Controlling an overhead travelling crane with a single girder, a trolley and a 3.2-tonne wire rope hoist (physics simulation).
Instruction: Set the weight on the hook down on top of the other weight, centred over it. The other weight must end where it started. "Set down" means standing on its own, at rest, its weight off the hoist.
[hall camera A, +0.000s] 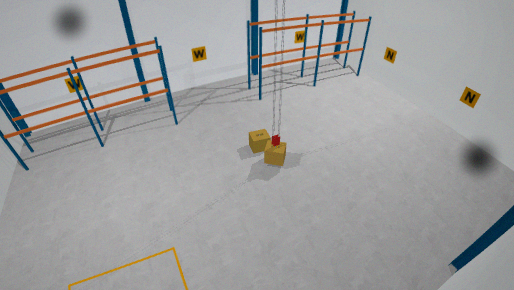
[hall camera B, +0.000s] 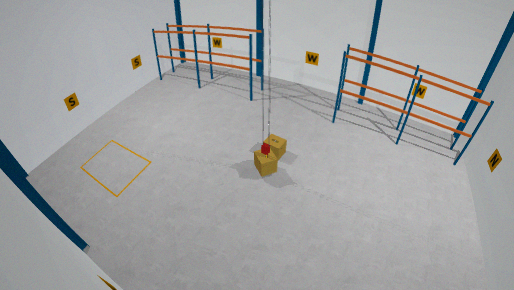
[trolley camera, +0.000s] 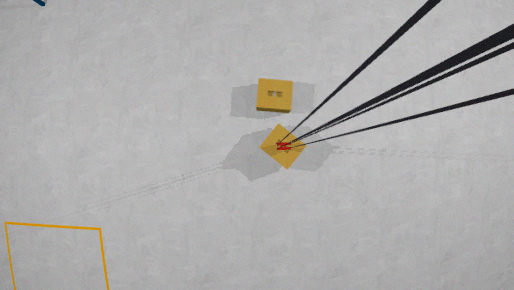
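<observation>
The red hook block (hall camera A: 275, 140) (hall camera B: 265, 149) (trolley camera: 283, 146) is on a yellow weight (hall camera A: 275, 156) (hall camera B: 265, 167) (trolley camera: 284, 159), which hangs upright and low, apparently a little above the floor, with its shadows close around it. The other yellow weight (hall camera A: 258, 144) (hall camera B: 279, 142) (trolley camera: 274, 102) stands on the floor. In the trolley camera the hanging weight is below the standing one in the picture, with a strip of floor between them, and is turned by roughly 45 degrees to it. In both hall views the hanging weight partly covers the standing one. The hook itself is too small to make out.
A yellow outlined rectangle (hall camera A: 121, 267) (hall camera B: 131, 151) (trolley camera: 52, 226) is marked on the floor, away from both weights. Two blue and orange racks stand along the W wall: one rack (hall camera A: 85, 107) (hall camera B: 251, 80) and another rack (hall camera A: 260, 80) (hall camera B: 408, 110).
</observation>
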